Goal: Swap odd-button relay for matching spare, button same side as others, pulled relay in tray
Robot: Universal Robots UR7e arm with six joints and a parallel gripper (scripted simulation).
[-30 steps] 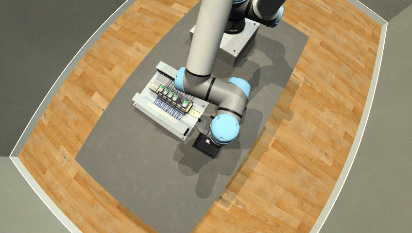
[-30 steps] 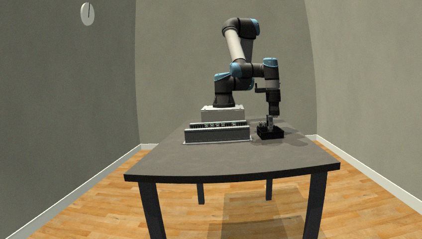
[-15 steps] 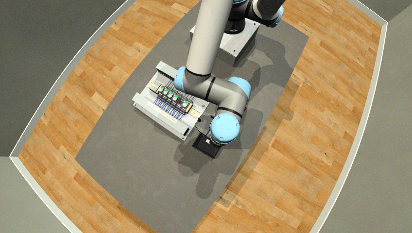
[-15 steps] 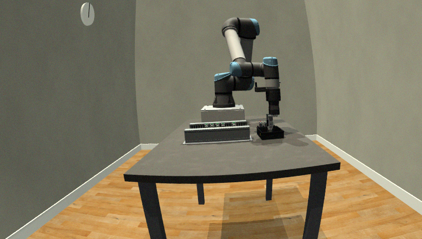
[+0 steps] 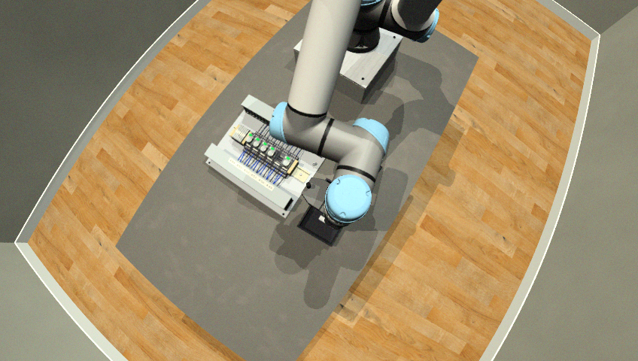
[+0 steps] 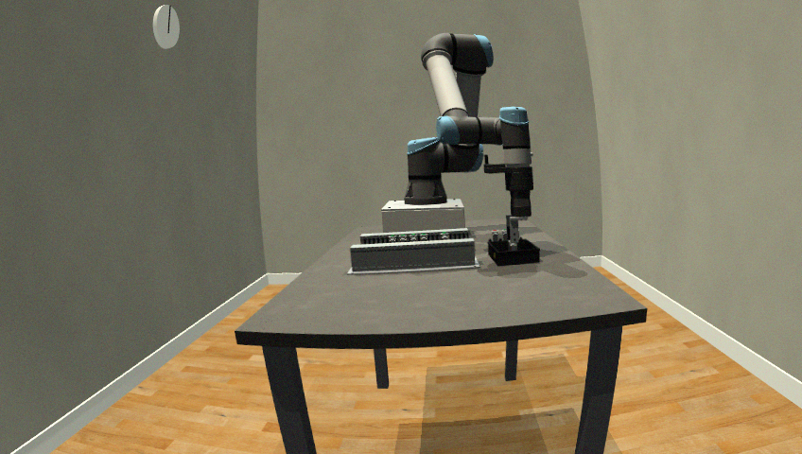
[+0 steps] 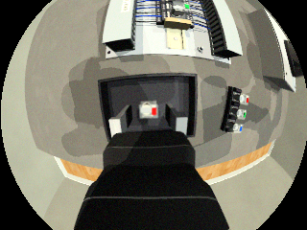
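Right now my hand is 5 cm above the tray. Round my hand: black spare holder (19 cm behind, 1 cm to the right, 5 cm below); then panel (2 cm behind, 26 cm to the right, 6 cm below).
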